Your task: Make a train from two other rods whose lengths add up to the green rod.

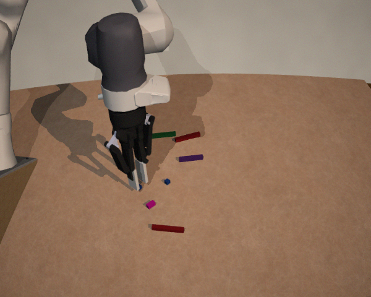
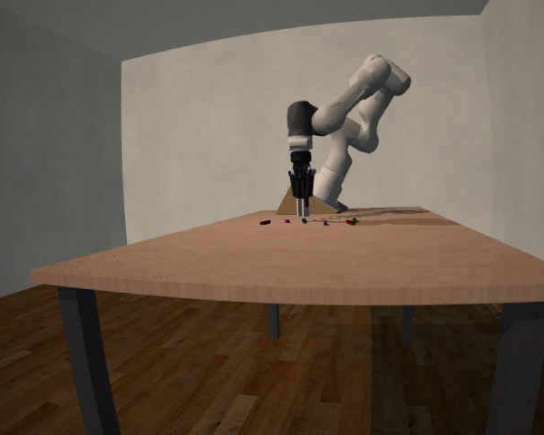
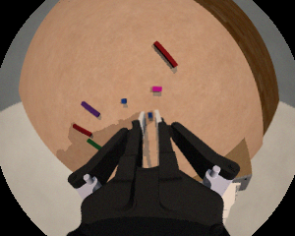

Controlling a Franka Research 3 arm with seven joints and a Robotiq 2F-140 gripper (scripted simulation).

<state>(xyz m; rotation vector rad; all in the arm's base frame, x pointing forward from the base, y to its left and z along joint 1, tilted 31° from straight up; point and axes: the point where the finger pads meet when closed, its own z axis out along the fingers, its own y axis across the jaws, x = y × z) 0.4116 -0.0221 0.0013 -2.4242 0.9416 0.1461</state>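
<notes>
The magenta rod lies 5 cm to the right of my hand, 5 cm below it and 3 cm ahead of it. Also, from my hand: purple rod: 13 cm ahead, 9 cm to the left, 5 cm below; then green rod: 19 cm to the left, 5 cm below, 5 cm ahead.
</notes>
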